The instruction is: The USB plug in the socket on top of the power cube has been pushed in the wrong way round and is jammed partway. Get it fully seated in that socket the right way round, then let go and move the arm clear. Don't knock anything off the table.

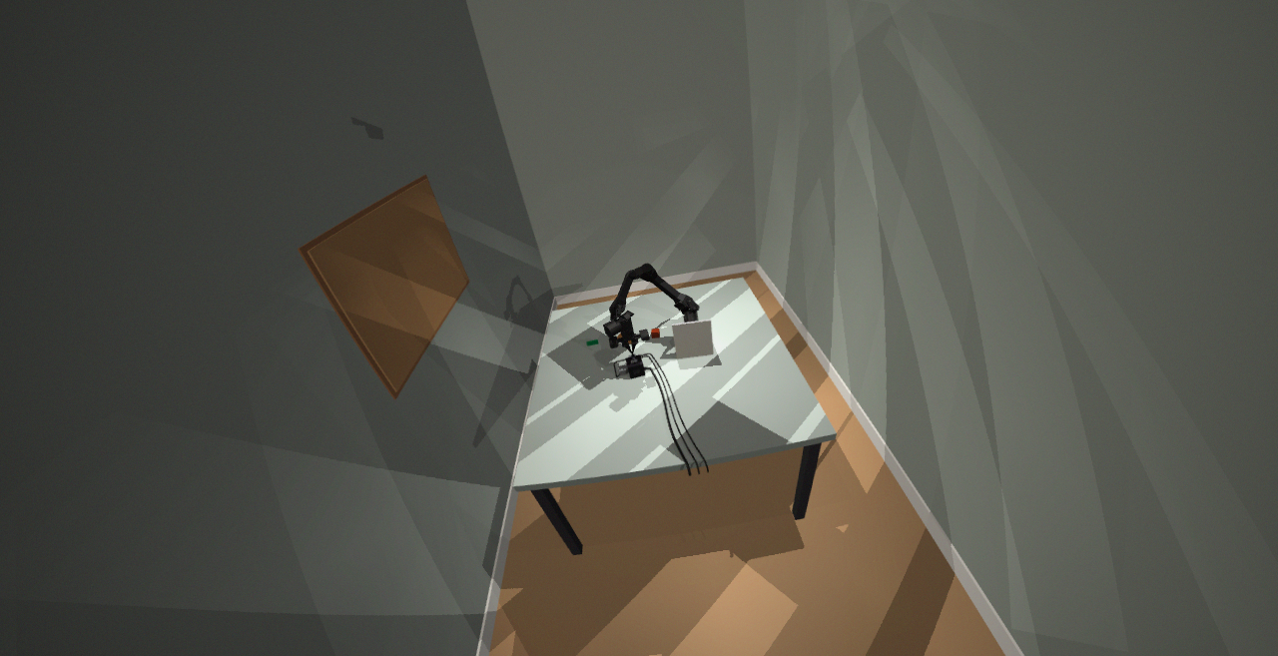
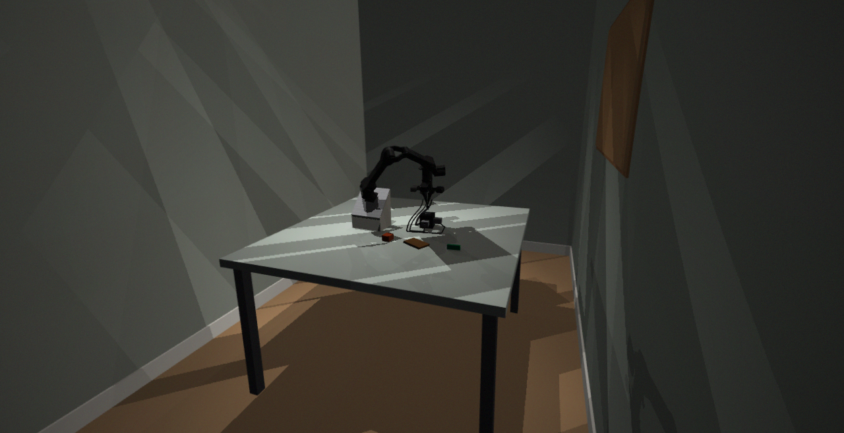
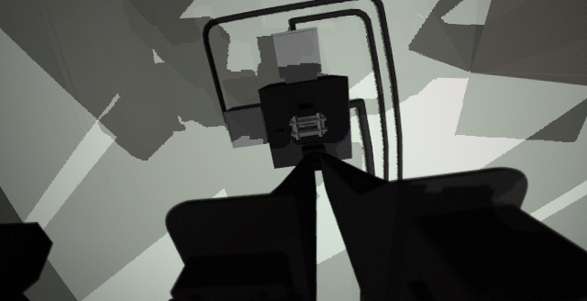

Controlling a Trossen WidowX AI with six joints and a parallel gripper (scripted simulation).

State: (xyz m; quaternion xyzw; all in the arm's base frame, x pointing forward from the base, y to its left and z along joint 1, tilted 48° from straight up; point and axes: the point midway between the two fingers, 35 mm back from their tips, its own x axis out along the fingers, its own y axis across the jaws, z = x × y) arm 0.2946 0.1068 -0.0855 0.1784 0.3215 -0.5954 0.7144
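Now: the USB plug 20 mm below my gripper tip. Round my gripper tip: brown plate (80 mm ahead, 280 mm to the right, 130 mm below); green block (280 mm ahead, 260 mm to the right, 120 mm below); red block (80 mm behind, 290 mm to the right, 120 mm below).
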